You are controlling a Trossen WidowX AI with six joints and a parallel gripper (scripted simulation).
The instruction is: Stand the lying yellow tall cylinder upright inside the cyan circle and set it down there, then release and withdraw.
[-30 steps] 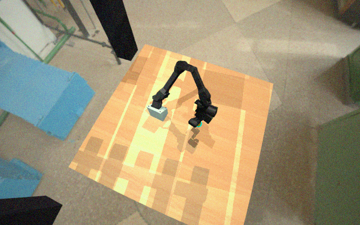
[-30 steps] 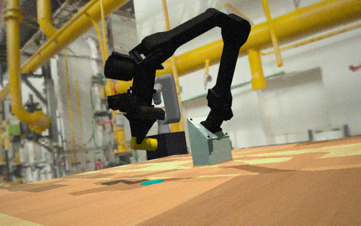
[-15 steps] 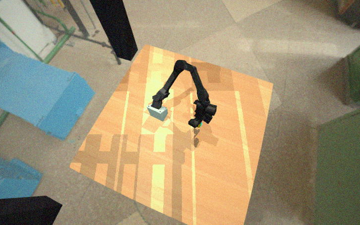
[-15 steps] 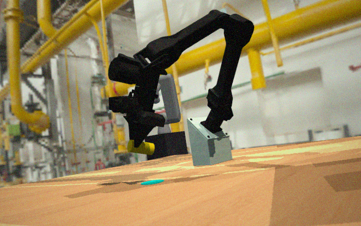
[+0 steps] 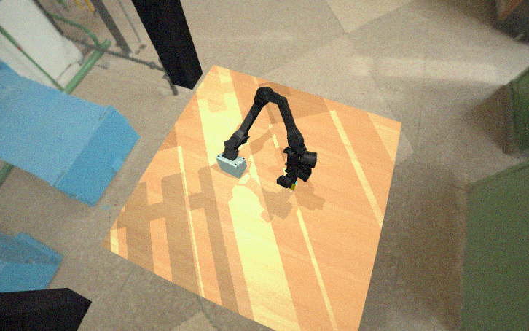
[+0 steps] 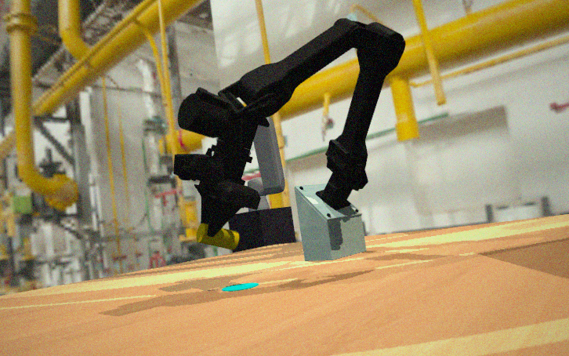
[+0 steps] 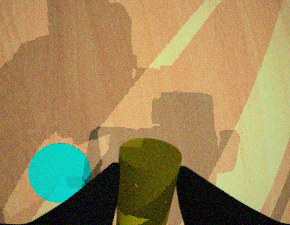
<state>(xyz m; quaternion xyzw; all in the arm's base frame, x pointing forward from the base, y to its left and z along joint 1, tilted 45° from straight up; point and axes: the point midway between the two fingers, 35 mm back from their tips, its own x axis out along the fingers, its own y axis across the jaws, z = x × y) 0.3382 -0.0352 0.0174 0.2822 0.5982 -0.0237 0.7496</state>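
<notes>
Now: the cyan circle 9 cm below my gripper tip, 5 cm to the left of it and 1 cm behind it. The rest, counted from my gripper tip: yellow tall cylinder (2 cm behind, 1 cm below).
</notes>
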